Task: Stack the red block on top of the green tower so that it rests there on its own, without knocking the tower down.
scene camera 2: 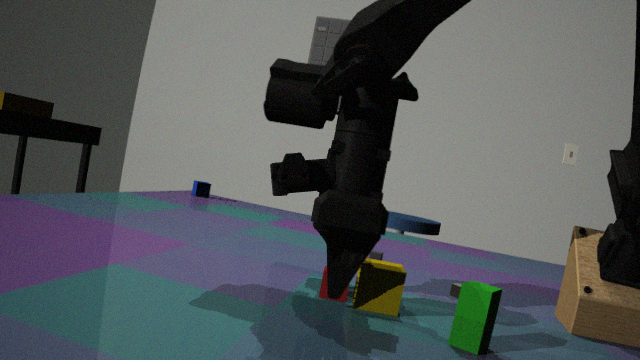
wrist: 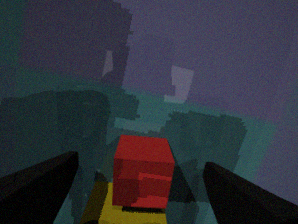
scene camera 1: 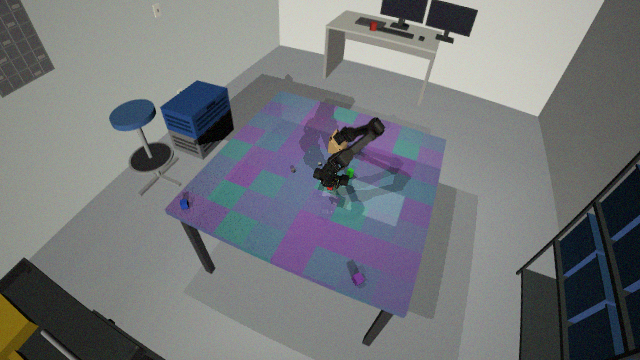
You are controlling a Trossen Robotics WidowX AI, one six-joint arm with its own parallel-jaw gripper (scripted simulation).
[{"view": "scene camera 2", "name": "my gripper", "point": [334, 288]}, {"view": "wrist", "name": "my gripper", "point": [142, 164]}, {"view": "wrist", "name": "red block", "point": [143, 166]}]
